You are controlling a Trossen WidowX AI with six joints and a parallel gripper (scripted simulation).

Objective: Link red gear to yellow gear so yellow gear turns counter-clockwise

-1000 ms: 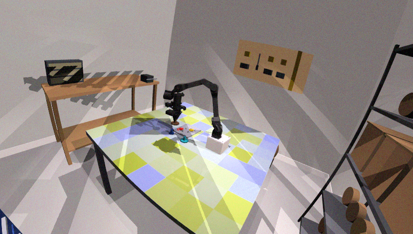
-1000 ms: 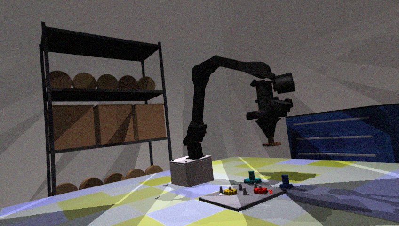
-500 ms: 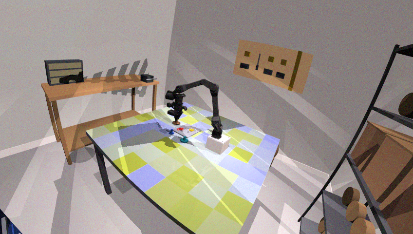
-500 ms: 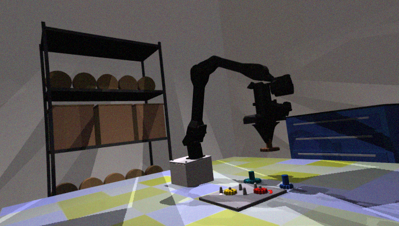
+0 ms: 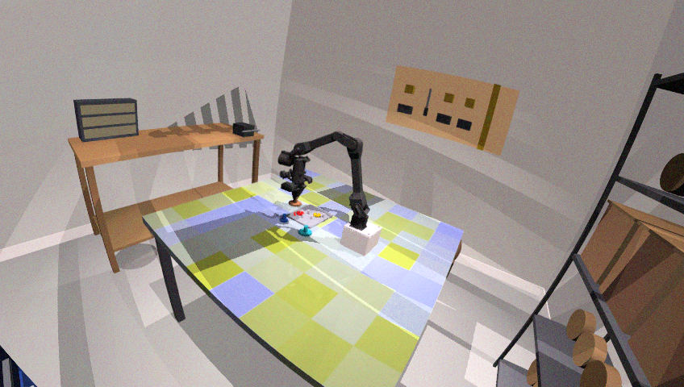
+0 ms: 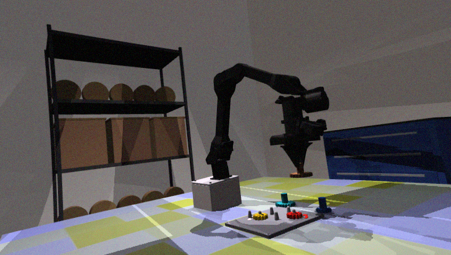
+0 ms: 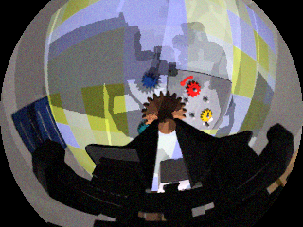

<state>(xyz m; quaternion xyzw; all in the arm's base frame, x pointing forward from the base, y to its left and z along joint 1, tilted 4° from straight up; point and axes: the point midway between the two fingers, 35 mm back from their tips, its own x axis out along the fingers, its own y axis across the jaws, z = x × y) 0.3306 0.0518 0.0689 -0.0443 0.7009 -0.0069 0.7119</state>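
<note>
Now: the yellow gear 50 mm behind my gripper tip, 140 mm to the right of it and 120 mm below it. Also, from my gripper tip: red gear: 20 mm ahead, 80 mm to the right, 120 mm below; brown gear: 10 mm below; blue gear: 40 mm ahead, 30 mm to the left, 120 mm below.
</note>
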